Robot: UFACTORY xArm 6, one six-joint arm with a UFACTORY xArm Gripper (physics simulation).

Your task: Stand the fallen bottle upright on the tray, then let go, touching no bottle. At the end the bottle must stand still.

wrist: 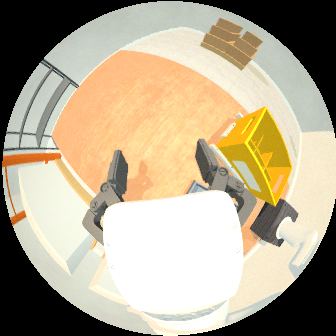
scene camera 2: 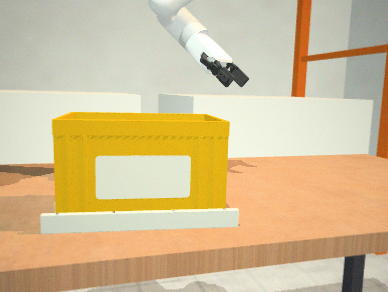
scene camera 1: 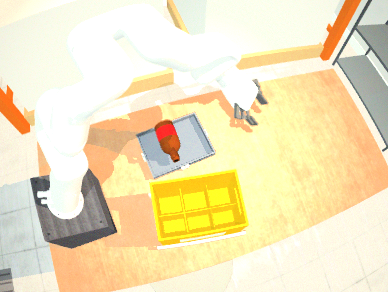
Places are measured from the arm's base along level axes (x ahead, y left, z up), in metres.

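Where they show: gripper, fingertip midpoint: [wrist: 159, 151] [scene camera 2: 238, 83] [scene camera 1: 260, 114]; arm's base at its link origin: [wrist: 283, 227] [scene camera 1: 65, 200].
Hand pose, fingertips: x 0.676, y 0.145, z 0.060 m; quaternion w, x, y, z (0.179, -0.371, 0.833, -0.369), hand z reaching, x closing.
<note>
Things, the pixels of their top centre, and the offset from my fingertips. "spot": a spot on its surface instead. Level surfaces: height alone.
- brown bottle at its top centre: [scene camera 1: 169, 137] dx -0.293, dy +0.058, dz -0.166 m
- grey tray at a spot on its surface: [scene camera 1: 199, 136] spot: dx -0.173, dy +0.077, dz -0.239 m
- yellow crate at its top centre: [scene camera 2: 142, 116] [scene camera 1: 198, 204] [wrist: 277, 158] dx -0.254, dy -0.228, dz -0.069 m
- table at its surface level: dz -0.245 m
The brown bottle [scene camera 1: 167, 134] with a red label lies on its side on the grey tray [scene camera 1: 199, 136] in scene camera 1, its neck towards the yellow crate. In the wrist view a small part of the tray [wrist: 196, 186] shows behind the right finger; the bottle does not show there. In scene camera 2 neither the bottle nor the tray shows. My gripper [scene camera 1: 258, 111] [scene camera 2: 235, 81] [wrist: 159, 151] is open and empty. It is in the air beyond the tray's right side, well apart from the bottle, tilted downwards with its fingers pointing away from the tray.
A yellow crate [scene camera 1: 244, 202] [scene camera 2: 75, 175] [wrist: 237, 145] with several compartments stands on the table [scene camera 1: 300, 150] [scene camera 2: 310, 200], close to the tray. The dark robot base block [scene camera 1: 82, 230] is at the left. A grey shelf rack [scene camera 1: 367, 82] stands beyond the table's right edge.
</note>
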